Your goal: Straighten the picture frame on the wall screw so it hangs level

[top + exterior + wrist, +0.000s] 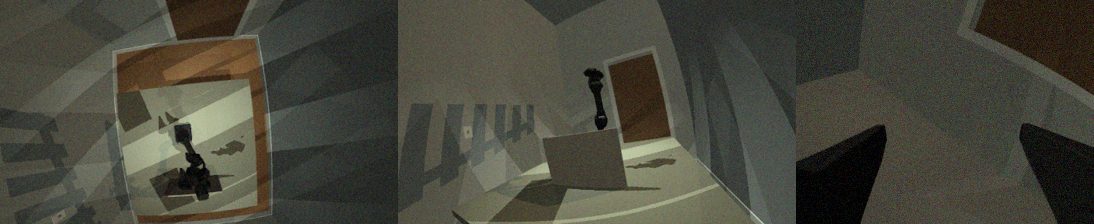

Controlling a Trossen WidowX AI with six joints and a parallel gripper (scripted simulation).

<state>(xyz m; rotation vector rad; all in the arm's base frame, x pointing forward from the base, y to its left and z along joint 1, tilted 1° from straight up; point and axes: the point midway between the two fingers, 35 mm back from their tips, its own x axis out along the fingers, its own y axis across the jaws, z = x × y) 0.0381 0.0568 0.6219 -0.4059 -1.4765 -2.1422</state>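
Now: gripper tip 40 cm short of the picture frame, 2 cm to the left of it and 55 cm above it. Round my gripper tip: wall panel 41 cm ahead, 2 cm to the right, 55 cm below.
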